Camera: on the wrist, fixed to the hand. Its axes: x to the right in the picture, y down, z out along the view.
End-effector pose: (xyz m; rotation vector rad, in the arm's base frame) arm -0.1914 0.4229 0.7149 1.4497 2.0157 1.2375
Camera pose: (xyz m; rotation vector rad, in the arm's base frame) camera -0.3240 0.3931 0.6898 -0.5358 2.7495 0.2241
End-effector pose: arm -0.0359 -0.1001 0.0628 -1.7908 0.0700 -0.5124
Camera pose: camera -0.0726 -0.1635 0.1800 -0.8498 -1.1437 -1.7565
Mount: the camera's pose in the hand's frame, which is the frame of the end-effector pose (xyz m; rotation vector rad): 0.0223 -0.0991 -0.0937 0.5616 0.4107 -1.5587
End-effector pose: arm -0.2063 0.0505 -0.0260 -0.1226 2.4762 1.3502
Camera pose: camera -0.2271 -0.0803 -0.0655 -1.7950 1.8358 -0.0568
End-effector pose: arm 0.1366 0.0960 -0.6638 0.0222 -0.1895 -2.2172
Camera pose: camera 0.0527 0.1255 -0.7696 -0.8708 0.4891 2.2982
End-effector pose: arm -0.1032 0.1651 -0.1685 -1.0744 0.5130 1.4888
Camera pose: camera 0.0229 0.1241 -0.2073 -0.8814 0.1886 -0.2441
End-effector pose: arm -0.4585 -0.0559 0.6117 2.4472 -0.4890 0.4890
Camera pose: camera -0.4165 0.0713 0.6457 2.2449 1.7797 0.3792
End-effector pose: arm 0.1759 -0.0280 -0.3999 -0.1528 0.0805 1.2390
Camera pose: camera 0.2789 -0.0536 -0.4884 0.0467 0.5430 -0.4057
